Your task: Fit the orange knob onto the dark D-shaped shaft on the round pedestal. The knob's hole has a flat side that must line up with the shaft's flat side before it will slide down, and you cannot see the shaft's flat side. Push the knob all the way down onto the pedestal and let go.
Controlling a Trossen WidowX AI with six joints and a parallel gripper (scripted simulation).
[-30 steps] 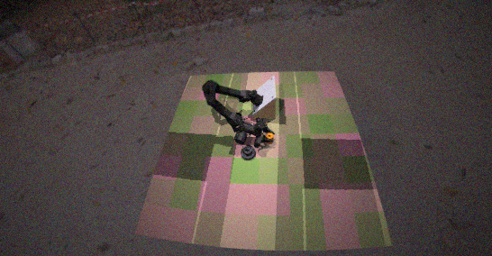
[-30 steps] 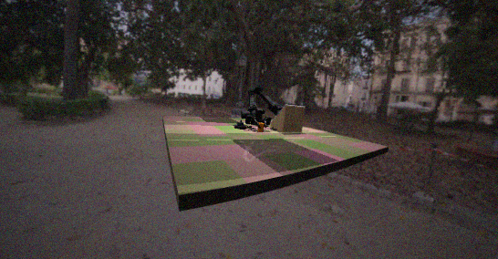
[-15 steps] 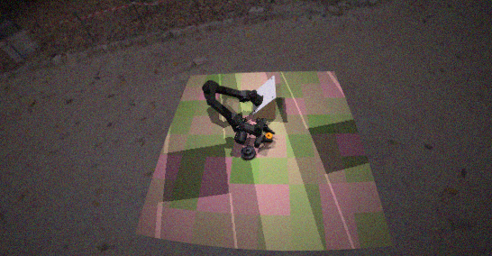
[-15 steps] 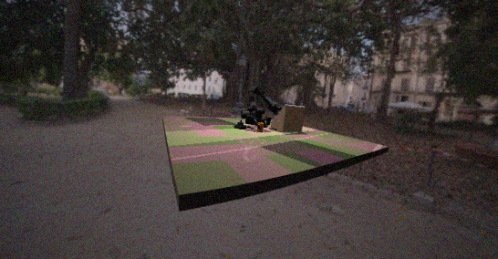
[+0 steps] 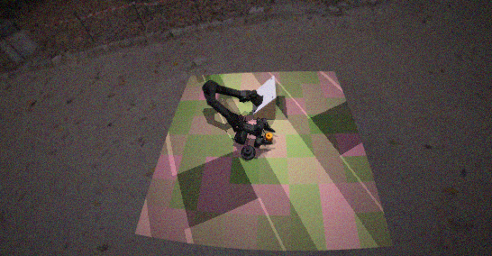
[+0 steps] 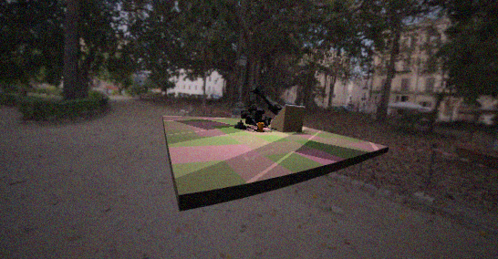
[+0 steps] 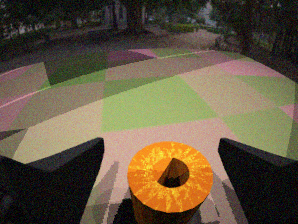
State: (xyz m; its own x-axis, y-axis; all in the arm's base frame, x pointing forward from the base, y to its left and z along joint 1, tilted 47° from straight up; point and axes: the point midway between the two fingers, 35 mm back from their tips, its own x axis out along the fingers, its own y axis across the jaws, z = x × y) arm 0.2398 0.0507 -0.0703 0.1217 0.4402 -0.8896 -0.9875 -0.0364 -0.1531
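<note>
My gripper tip is now 30 mm to the left of the orange knob and 20 mm above it. Also, from my gripper tip: round dark pedestal: 140 mm to the right, 100 mm ahead, 20 mm below.
</note>
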